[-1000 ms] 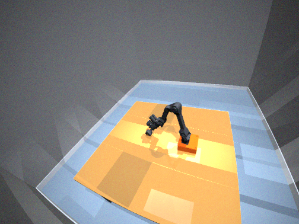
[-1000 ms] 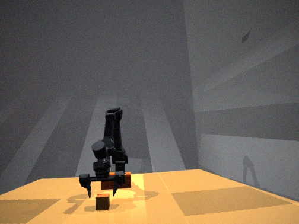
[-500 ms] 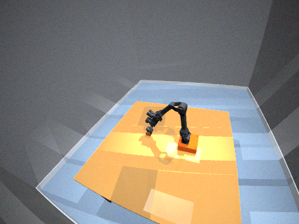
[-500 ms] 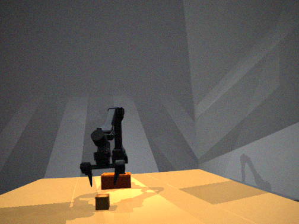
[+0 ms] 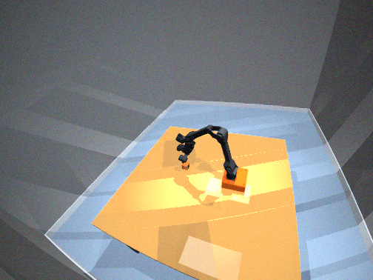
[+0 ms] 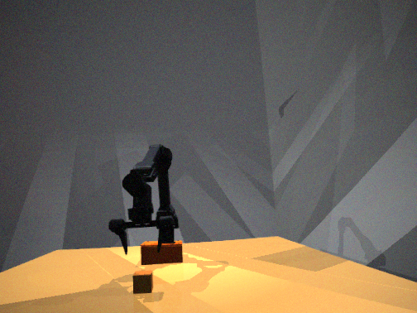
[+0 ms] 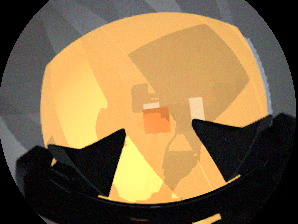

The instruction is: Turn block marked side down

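My gripper tip is 10 mm past the orange-brown block and 80 mm above it.
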